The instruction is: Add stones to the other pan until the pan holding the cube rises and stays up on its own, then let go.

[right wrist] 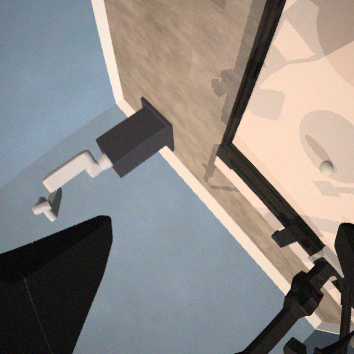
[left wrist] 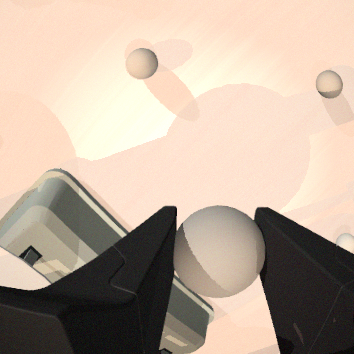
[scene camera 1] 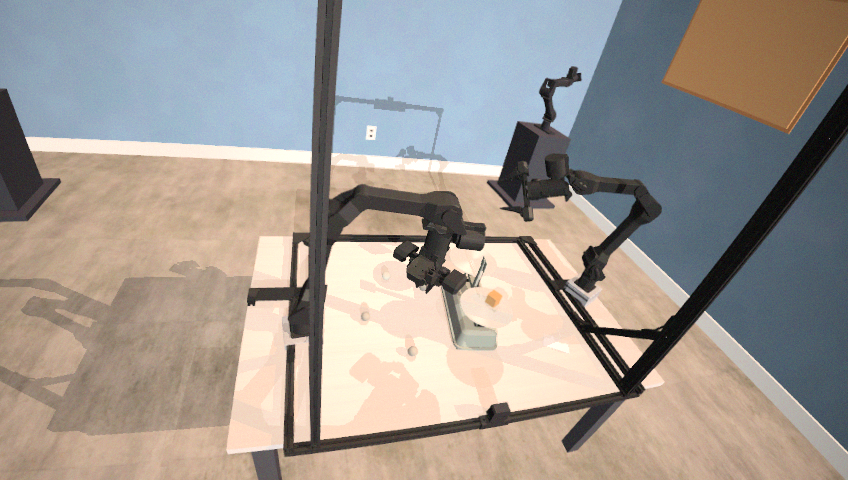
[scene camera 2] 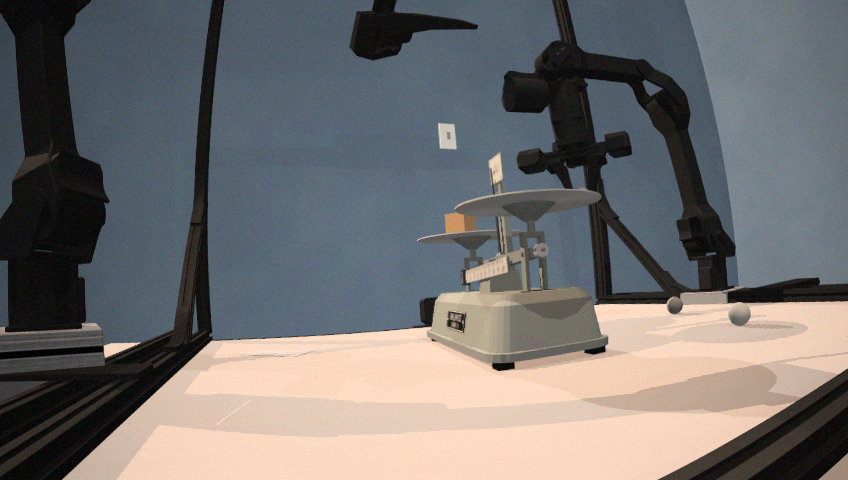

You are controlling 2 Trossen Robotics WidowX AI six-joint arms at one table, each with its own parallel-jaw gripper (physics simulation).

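Places are measured from the left arm's base along level axes (x down, y ahead, z right), in centimetres.
Where they show: left gripper, fingertip midpoint: (left wrist: 215, 218) (scene camera 1: 422, 290); right gripper, fingertip midpoint: (right wrist: 230, 233) (scene camera 1: 498, 195); left arm's base, origin of the base link: (right wrist: 325, 266) (scene camera 1: 302, 327) (scene camera 2: 713, 290); right arm's base, origin of the base link: (scene camera 1: 584, 285) (scene camera 2: 46, 328).
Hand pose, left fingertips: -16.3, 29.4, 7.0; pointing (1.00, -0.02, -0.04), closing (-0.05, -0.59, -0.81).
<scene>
Each offset is from my left fingertips to the centre of the thing, as dx, dy, dz.
A grey balance scale @[+6.8, +20.6, -3.8] (scene camera 1: 469, 329) (scene camera 2: 517, 319) (left wrist: 67, 214) stands mid-table. An orange cube @[+2.5, +20.5, +4.3] (scene camera 1: 494, 298) (scene camera 2: 459, 222) sits on its lower pan @[+4.1, +18.2, +5.4] (scene camera 1: 475, 310) (scene camera 2: 438, 237). The other pan @[+2.9, +23.0, -13.0] (scene camera 2: 527, 197) is empty and stands higher. My left gripper (scene camera 1: 431, 282) (scene camera 2: 571, 154) (left wrist: 215, 218) is shut on a pale round stone @[-1.3, +0.3, -0.1] (left wrist: 219, 251) and hovers over the scale's near end, above the raised pan. Three more stones @[+17.1, -0.1, -24.8] (scene camera 1: 386, 274) @[+17.1, -11.3, -8.5] (scene camera 1: 364, 315) @[+17.1, -1.7, +6.1] (scene camera 1: 413, 351) lie on the table; two show in the left wrist view (left wrist: 141, 63) (left wrist: 329, 83). My right gripper (scene camera 1: 525, 191) (scene camera 2: 413, 26) (right wrist: 230, 233) is open and empty, high beyond the table's far right corner.
A black frame (scene camera 1: 546, 276) runs along the table's edges, and a tall post (scene camera 1: 323, 190) stands at the left. A dark stand with a small arm (scene camera 1: 534, 157) (right wrist: 135, 140) is on the floor behind the table.
</scene>
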